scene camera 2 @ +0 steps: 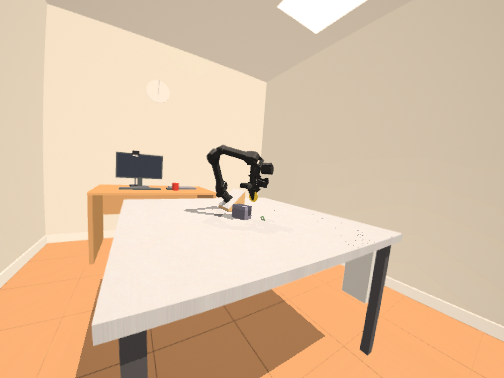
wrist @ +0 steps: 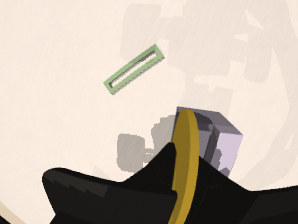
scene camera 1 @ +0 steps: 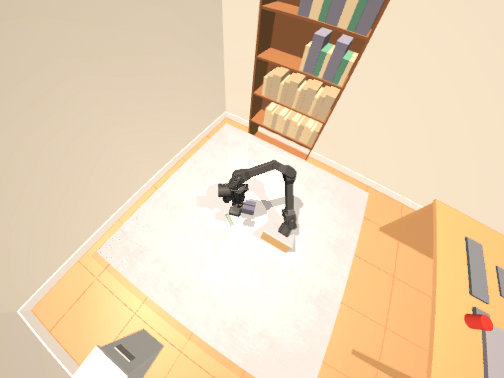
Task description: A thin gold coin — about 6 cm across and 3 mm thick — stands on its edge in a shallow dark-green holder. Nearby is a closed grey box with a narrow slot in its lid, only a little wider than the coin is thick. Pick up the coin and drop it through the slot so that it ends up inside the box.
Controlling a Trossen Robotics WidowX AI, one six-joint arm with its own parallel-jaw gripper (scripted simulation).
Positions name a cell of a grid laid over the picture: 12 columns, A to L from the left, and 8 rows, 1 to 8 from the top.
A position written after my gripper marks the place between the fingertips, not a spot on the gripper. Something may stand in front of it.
My gripper (wrist: H6) holds a gold coin.
